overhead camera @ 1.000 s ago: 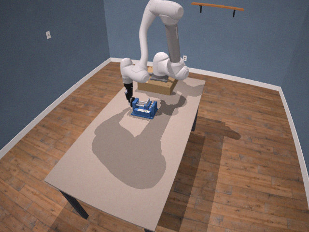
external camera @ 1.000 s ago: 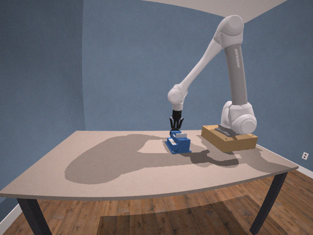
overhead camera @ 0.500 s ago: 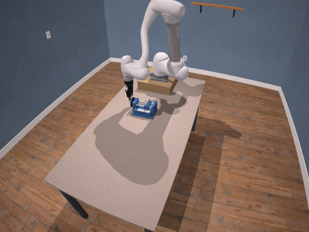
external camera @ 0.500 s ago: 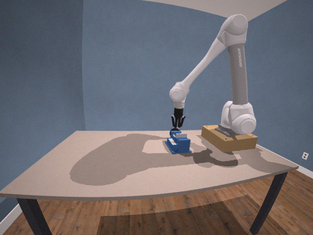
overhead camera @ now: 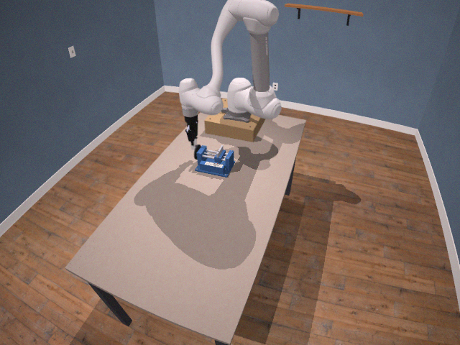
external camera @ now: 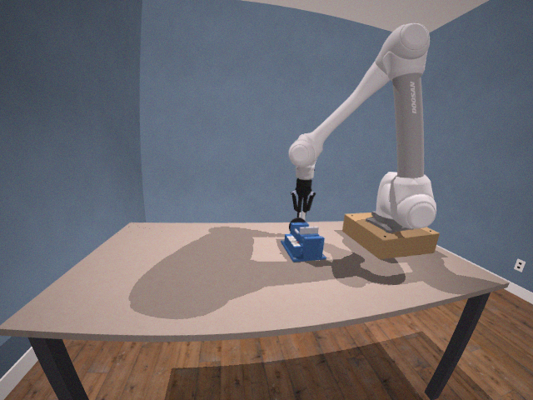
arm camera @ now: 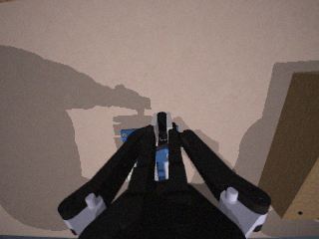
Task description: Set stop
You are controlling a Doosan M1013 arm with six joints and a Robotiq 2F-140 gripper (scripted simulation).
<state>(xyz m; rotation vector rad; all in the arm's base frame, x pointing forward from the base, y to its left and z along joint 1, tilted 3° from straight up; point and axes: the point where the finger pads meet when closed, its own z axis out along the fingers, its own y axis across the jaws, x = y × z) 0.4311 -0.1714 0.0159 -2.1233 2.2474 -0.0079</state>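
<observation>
The black handwheel is 1 cm ahead of my hand, 2 cm to the left of it and 2 cm below it. Round my hand: grey stop block (5 cm ahead, 17 cm to the left, 2 cm below).
</observation>
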